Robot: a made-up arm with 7 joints.
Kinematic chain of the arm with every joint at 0, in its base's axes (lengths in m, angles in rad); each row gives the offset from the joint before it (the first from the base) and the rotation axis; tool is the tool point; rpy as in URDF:
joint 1: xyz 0 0 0 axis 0.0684 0.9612 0.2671
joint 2: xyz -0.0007 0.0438 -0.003 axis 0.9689 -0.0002 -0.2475
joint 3: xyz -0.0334 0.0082 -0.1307 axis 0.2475 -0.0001 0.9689
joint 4: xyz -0.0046 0 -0.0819 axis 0.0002 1 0
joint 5: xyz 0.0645 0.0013 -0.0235 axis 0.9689 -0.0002 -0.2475
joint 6: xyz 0.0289 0 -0.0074 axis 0.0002 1 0
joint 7: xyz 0.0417 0 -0.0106 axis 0.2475 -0.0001 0.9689
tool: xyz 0 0 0 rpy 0 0.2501 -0.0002
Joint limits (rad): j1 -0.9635..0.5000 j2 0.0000..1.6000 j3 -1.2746..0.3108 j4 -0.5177..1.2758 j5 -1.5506..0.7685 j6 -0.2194..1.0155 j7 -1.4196..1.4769
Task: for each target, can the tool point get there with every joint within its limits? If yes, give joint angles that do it. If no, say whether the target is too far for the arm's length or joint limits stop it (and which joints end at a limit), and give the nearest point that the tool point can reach.
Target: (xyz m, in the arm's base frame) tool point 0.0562 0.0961 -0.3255
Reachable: yes | joints -0.0836 0.2968 -0.2978 0.6362 -0.9238 0.3966 0.0081
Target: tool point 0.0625 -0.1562 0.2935
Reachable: no: joint limits stop it (at a limit: joint 1, joint 2, joint 3, joint 4, joint 6) | nearest point 0.1080 0.1577 0.1339 | short by 0.355 m
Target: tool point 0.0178 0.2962 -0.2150
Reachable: yes | joints 0.0601 1.1432 -0.7501 0.6031 -0.2097 0.2888 1.0073
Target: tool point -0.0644 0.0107 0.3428
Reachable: no: joint limits stop it (at a limit: joint 1, joint 2, joint 3, joint 4, joint 6) | nearest point 0.1063 0.1623 0.1391 | short by 0.306 m
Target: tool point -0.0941 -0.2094 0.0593
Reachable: no: joint limits stop it (at a limit: joint 1, joint 2, joint 3, joint 4, joint 5) | nearest point -0.0953 -0.0833 -0.1308 | short by 0.228 m
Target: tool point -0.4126 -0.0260 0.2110
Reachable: no: too far | nearest point -0.1386 0.0257 -0.1527 | short by 0.458 m
